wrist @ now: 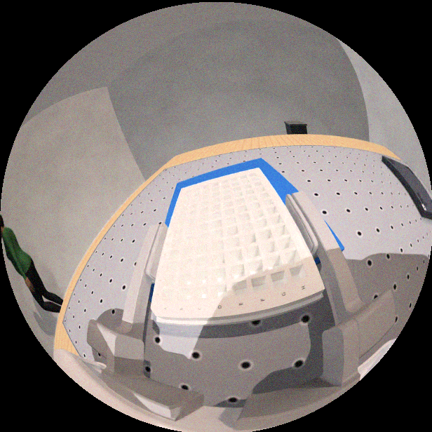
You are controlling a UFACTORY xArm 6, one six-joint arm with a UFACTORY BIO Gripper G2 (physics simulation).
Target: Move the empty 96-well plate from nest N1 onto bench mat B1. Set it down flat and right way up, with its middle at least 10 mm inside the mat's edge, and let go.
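Note:
The white 96-well plate (227,235) is right way up between the two fingers of my gripper (232,239); its lettered short edge faces the camera. The gripper is shut on the plate's long sides. A flat blue mat (277,182) shows past the plate's far edge and in slivers at both sides. The plate covers much of it, and the plate's lettered end reaches nearer the camera than the mat's right near corner. The plate's underside is hidden, so I cannot tell its height or whether it touches anything. Nest N1 cannot be made out.
The grey perforated bench top (345,200) has a wooden rim (240,146). A dark, shiny flat object (411,187) lies at the right edge. A small black box (296,128) shows beyond the back rim. A person in green (17,252) stands beyond the left rim.

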